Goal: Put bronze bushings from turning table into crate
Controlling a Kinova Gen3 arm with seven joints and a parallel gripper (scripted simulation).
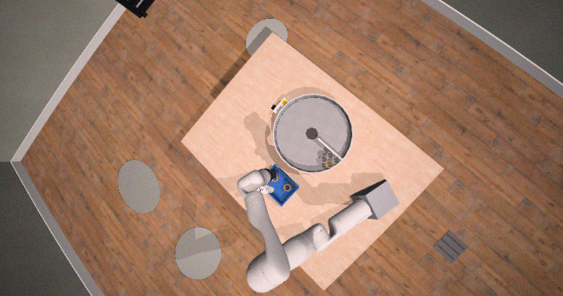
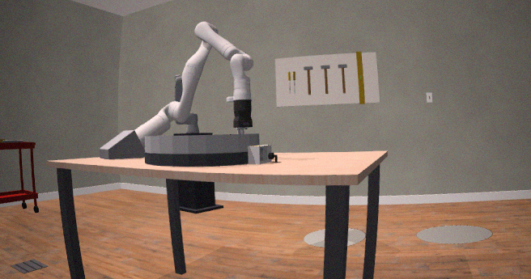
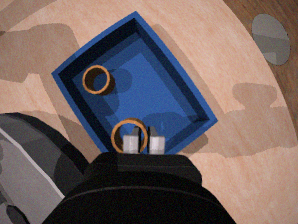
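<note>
The blue crate lies 50 mm below my hand and 50 mm behind it. Round my hand: grey turning table: 320 mm to the right, 70 mm ahead, 30 mm below.
</note>
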